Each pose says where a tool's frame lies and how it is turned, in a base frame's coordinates. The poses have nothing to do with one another.
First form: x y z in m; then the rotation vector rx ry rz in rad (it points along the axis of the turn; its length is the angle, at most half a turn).
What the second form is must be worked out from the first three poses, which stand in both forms.
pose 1, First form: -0.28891, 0.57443, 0.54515, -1.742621, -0.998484, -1.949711
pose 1, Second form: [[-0.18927, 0.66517, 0.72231, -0.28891], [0.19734, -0.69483, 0.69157, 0.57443], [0.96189, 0.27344, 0.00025, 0.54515], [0, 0, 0, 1]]
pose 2, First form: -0.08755, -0.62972, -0.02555, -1.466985, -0.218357, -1.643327
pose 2, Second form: [[0.10296, 0.69873, 0.70793, -0.08755], [-0.48962, -0.58392, 0.64754, -0.62972], [0.86584, -0.41329, 0.28199, -0.02555], [0, 0, 0, 1]]
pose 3, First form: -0.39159, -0.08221, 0.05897, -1.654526, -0.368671, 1.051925
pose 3, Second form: [[0.55933, -0.26422, -0.78571, -0.39159], [0.69690, -0.36336, 0.61830, -0.08221], [-0.44886, -0.89340, -0.01911, 0.05897], [0, 0, 0, 1]]
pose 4, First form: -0.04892, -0.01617, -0.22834, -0.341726, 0.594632, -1.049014
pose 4, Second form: [[0.36331, 0.70618, 0.60771, -0.04892], [-0.88414, 0.46701, -0.01411, -0.01617], [-0.29377, -0.53217, 0.79404, -0.22834], [0, 0, 0, 1]]
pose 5, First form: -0.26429, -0.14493, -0.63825, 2.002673, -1.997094, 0.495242
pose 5, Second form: [[-0.00840, -0.99869, 0.05052, -0.26429], [-0.90658, -0.01371, -0.42182, -0.14493], [0.42195, -0.04934, -0.90527, -0.63825], [0, 0, 0, 1]]
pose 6, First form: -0.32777, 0.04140, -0.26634, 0.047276, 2.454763, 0.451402
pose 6, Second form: [[-0.79832, -0.07524, 0.59751, -0.32777], [0.14224, 0.94053, 0.30848, 0.04140], [-0.58519, 0.33126, -0.74014, -0.26634], [0, 0, 0, 1]]
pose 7, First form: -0.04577, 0.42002, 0.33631, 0.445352, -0.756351, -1.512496
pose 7, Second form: [[-0.10066, 0.72161, -0.68494, -0.04577], [-0.98090, 0.04319, 0.18965, 0.42002], [0.16643, 0.69095, 0.70348, 0.33631], [0, 0, 0, 1]]
